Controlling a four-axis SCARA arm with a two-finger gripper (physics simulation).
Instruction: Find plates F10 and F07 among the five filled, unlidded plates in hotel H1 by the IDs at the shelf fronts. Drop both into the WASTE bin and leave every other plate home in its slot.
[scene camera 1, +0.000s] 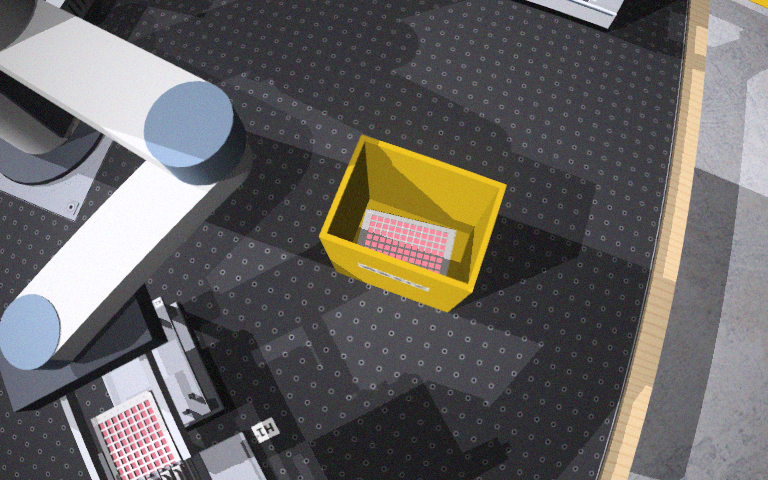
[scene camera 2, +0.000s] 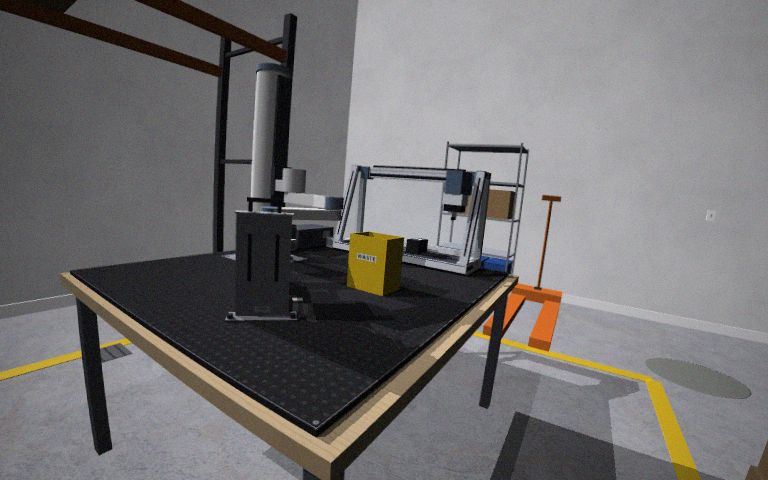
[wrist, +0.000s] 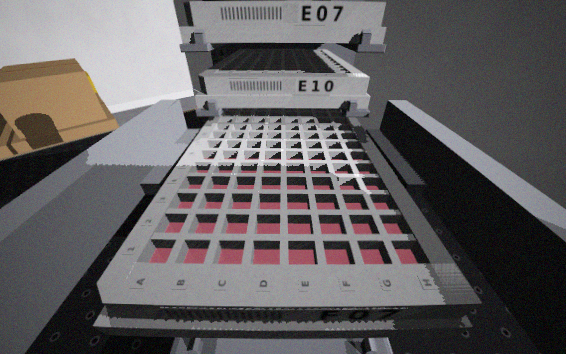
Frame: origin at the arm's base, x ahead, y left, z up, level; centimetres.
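Where they show: gripper, between the fingertips: (wrist: 283, 119); arm's base, origin of its link: (scene camera 1: 52, 118).
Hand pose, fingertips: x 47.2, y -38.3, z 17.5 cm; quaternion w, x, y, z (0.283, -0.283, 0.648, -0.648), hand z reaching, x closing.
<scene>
Things, the pixels of their centre, and the offset from my fingertips.
- plate F07, middle of its body: (wrist: 283, 162) (scene camera 1: 144, 456) dx -1.6, dy +1.5, dz -1.1 cm
- E07, middle of its body: (wrist: 283, 22) dx +4.9, dy -4.5, dz +4.0 cm
- Hotel H1, middle of its body: (wrist: 284, 78) (scene camera 2: 264, 255) dx +7.8, dy -7.3, dz -0.2 cm
- pink-welled plate, middle of its body: (scene camera 1: 404, 249) dx +17.0, dy +35.8, dz -14.9 cm
- yellow WASTE bin, middle of its body: (scene camera 1: 410, 234) (scene camera 2: 375, 262) dx +17.4, dy +35.7, dz -6.3 cm
- H1 tag, middle of its body: (scene camera 1: 265, 430) dx +7.5, dy +6.5, dz -16.2 cm
My gripper (scene camera 1: 135, 435) (wrist: 283, 119) is shut on plate F07 (scene camera 1: 131, 433) (wrist: 285, 282), with finger pads at its long sides. The plate has pink wells, looks level, and is out in front of the hotel; its ID is shaded but readable. Plates E10 (wrist: 290, 86) and E07 (wrist: 287, 32) sit on shelves behind and above it. Hotel H1 (scene camera 2: 263, 266) shows its dark back in scene camera 2, hiding the fingers there. A pink-welled plate (scene camera 1: 404, 243) lies in the yellow WASTE bin (scene camera 1: 447, 169) (scene camera 2: 362, 277); its ID cannot be read.
The H1 tag (scene camera 1: 265, 430) lies beside the hotel front. The white arm link (scene camera 1: 107, 237) reaches over the table from the column (scene camera 2: 263, 135). A gantry machine (scene camera 2: 478, 220) stands behind the bin. The wooden table edge (scene camera 1: 656, 316) (scene camera 2: 334, 452) runs along the right.
</scene>
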